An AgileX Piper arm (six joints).
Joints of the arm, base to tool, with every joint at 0 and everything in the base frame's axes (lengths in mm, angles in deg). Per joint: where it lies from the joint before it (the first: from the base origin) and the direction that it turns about. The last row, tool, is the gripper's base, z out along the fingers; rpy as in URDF.
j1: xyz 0 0 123 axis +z
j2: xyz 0 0 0 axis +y
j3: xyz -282.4 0 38.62 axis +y
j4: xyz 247.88 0 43.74 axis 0.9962 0 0.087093
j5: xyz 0 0 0 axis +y
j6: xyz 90.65 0 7.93 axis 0.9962 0 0.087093
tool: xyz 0 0 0 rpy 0 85.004 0
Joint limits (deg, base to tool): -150..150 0..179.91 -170..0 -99.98..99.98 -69.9..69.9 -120..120
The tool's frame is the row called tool.
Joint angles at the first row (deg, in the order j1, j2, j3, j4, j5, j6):
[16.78 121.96 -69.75 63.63 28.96 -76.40]
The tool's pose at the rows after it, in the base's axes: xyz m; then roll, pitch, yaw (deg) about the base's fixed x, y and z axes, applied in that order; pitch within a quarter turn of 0, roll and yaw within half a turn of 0:
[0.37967 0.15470 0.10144 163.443 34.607 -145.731]
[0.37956 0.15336 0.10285 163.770 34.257 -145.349]
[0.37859 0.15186 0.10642 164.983 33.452 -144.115]
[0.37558 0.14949 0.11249 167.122 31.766 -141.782]
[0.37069 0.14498 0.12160 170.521 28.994 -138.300]
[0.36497 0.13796 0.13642 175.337 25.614 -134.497]
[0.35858 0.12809 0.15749 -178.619 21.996 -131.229]
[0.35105 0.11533 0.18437 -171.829 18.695 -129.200]
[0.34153 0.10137 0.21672 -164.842 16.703 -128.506]
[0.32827 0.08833 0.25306 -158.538 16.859 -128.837]
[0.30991 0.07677 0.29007 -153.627 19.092 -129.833]
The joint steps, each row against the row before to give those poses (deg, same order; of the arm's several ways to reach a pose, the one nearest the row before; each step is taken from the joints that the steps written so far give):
[-0.17 -0.02 -0.01 -0.27 0.29 0.18]
[-0.15 -0.25 -0.06 -1.42 0.23 1.06]
[0.00 -0.69 -0.08 -3.52 0.17 2.62]
[0.13 -1.31 0.06 -6.36 0.52 4.62]
[0.17 -2.02 0.21 -9.49 1.08 6.58]
[0.24 -3.01 0.25 -11.83 1.58 8.19]
[0.26 -4.00 0.29 -12.97 2.20 8.96]
[0.14 -4.85 0.35 -12.54 2.91 8.58]
[0.03 -5.58 0.25 -10.56 3.29 7.11]
[0.00 -6.20 0.12 -7.42 3.18 5.14]
[0.00 -6.62 0.05 -4.28 2.88 3.54]

